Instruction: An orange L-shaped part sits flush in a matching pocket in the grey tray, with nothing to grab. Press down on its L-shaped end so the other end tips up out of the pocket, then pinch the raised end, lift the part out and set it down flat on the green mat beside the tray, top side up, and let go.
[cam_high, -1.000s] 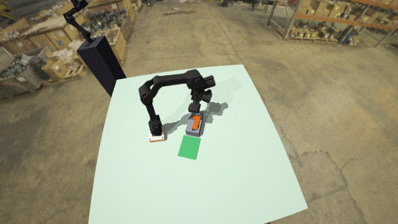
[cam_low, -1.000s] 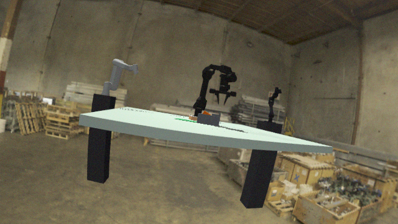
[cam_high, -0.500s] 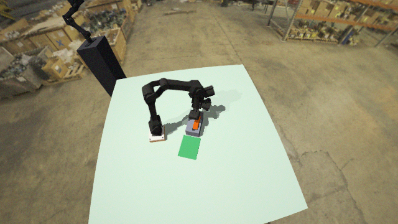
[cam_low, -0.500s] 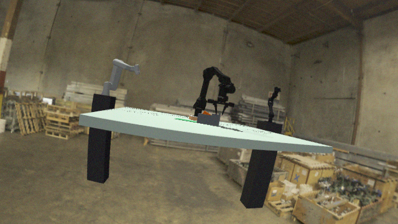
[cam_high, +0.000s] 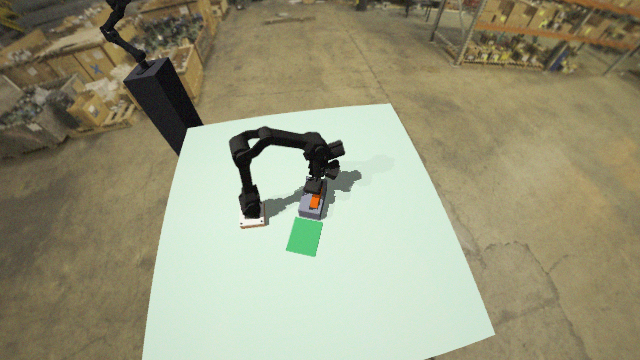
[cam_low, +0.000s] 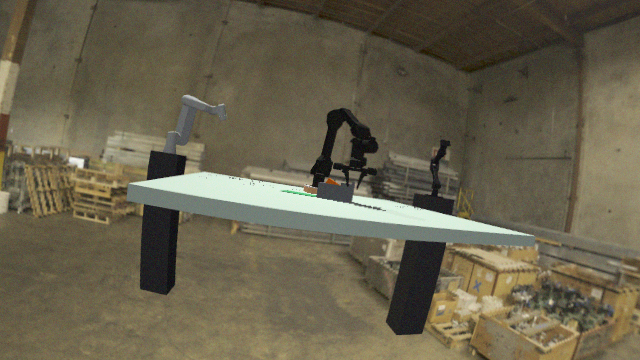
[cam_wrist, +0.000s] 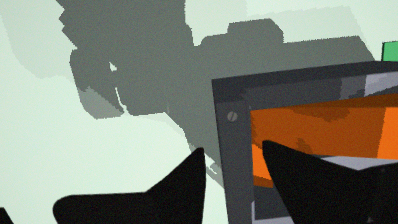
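My gripper tip is now 40 mm to the left of the orange L-shaped part, 20 mm past it and 10 mm above it. The rest, counted from my gripper tip: green mat 210 mm to the right, 70 mm below, 70 mm behind.
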